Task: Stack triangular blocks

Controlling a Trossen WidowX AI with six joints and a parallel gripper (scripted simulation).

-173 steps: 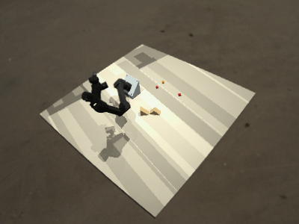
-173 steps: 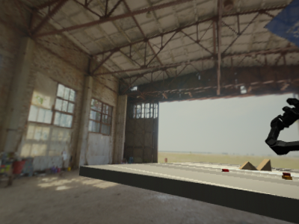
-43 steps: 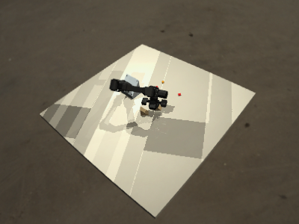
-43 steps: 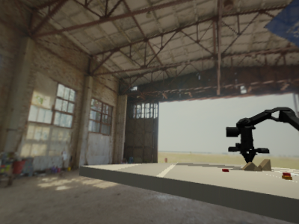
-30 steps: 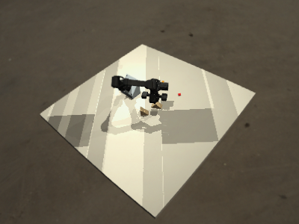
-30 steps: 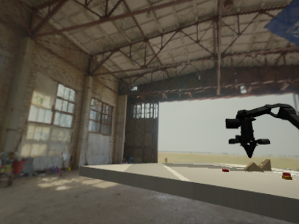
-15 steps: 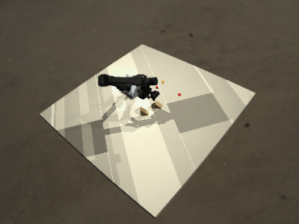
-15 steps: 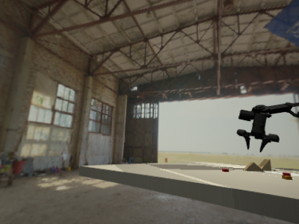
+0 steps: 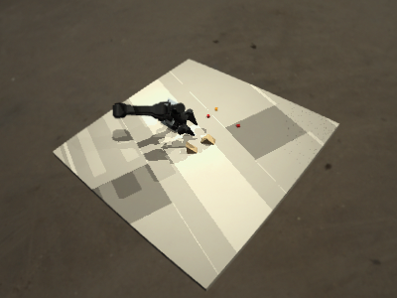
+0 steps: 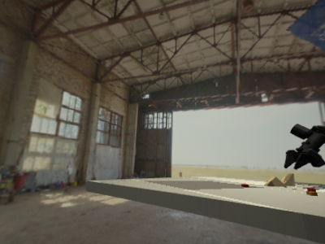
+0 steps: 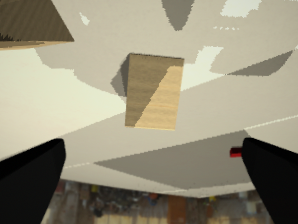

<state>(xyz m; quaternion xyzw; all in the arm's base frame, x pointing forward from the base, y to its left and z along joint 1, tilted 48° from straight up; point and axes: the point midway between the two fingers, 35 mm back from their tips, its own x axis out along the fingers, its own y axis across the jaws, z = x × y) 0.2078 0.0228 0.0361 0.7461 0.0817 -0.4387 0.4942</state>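
The triangular block lies 6 cm ahead of my gripper tip, 4 cm to the left of it and 6 cm below it. Also, from my gripper tip: red cube 11 cm ahead, 25 cm to the left, 8 cm below; small yellow piece 10 cm behind, 29 cm to the left, 8 cm below.
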